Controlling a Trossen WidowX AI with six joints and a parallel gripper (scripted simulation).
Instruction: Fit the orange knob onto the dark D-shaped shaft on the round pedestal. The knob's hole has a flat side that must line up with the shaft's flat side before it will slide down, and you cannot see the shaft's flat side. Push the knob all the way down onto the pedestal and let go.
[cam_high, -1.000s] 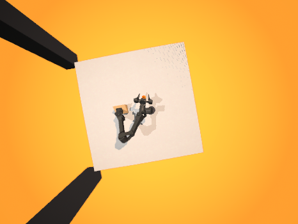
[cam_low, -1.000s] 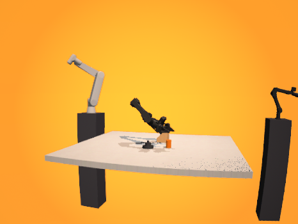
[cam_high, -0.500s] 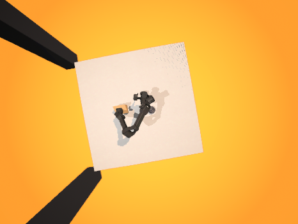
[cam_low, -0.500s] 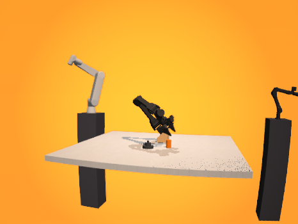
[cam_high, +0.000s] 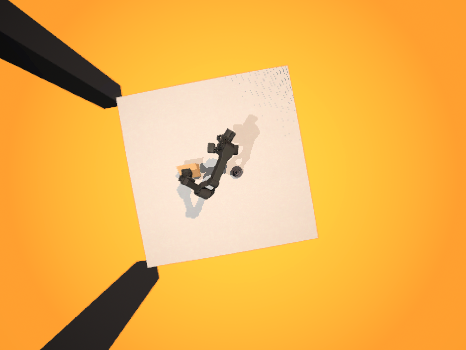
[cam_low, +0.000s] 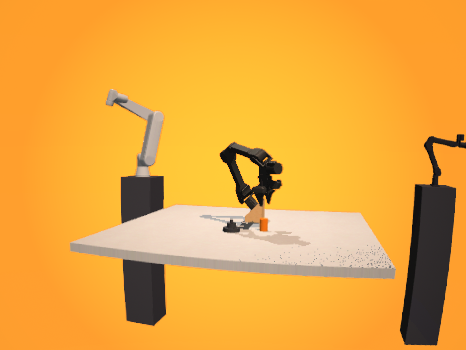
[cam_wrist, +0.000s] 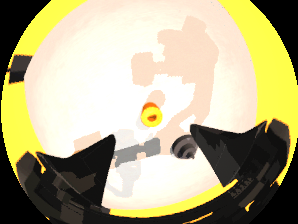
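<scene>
The orange knob is 10 cm below my gripper tip. Also, from my gripper tip: round dark pedestal: 7 cm ahead, 15 cm to the right, 10 cm below.
</scene>
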